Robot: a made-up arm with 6 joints.
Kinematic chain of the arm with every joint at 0, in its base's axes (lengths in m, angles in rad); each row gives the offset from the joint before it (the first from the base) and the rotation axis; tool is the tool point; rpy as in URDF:
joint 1: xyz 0 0 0.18 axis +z
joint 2: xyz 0 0 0 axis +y
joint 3: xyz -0.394 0 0.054 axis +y
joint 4: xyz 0.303 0 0.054 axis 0.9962 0 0.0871
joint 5: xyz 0 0 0 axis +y
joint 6: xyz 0.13 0 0.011 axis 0.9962 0 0.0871
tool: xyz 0 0 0 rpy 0 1.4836 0
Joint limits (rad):
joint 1: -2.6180..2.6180
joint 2: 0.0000..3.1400
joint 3: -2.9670..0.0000
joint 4: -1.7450..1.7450
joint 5: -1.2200..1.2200
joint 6: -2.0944..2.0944
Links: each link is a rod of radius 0.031 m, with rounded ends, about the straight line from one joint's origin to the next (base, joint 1, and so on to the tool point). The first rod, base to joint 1, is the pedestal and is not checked.
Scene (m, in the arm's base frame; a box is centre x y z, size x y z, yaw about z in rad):
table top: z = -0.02
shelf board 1: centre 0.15 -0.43 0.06 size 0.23 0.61 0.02 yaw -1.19
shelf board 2: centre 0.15 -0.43 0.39 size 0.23 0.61 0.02 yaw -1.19
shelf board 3: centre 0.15 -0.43 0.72 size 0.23 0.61 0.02 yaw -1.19
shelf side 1: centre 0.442 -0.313 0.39 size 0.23 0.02 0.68 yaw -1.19
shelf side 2: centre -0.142 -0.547 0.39 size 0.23 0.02 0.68 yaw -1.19
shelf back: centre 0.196 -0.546 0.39 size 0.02 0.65 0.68 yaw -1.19
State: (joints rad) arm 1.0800 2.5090 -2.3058 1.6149 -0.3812 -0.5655
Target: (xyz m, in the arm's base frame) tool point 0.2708 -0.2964 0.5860
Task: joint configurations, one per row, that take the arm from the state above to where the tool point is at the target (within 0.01 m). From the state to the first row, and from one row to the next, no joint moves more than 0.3 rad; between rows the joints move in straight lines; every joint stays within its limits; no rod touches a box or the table.
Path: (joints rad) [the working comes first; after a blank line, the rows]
Joints at the target: -0.5357 1.4923 -1.4109 1.7450 -1.1408 -0.5655
Straight joint move there: touches shelf side 1.

1: 0.8209 2.2440 -2.0723 1.6409 -0.5490 -0.5655
2: 0.5618 1.9790 -1.8387 1.6669 -0.7167 -0.5655
3: 0.3027 1.7139 -1.6052 1.6930 -0.8845 -0.5655
4: 0.0436 1.4489 -1.3716 1.7190 -1.0522 -0.5655
5: -0.2155 1.1839 -1.1381 1.7450 -1.2200 -0.5655
6: -0.3756 1.3381 -1.2745 1.7450 -1.1804 -0.5655
7: -0.5357 1.4923 -1.4109 1.7450 -1.1408 -0.5655

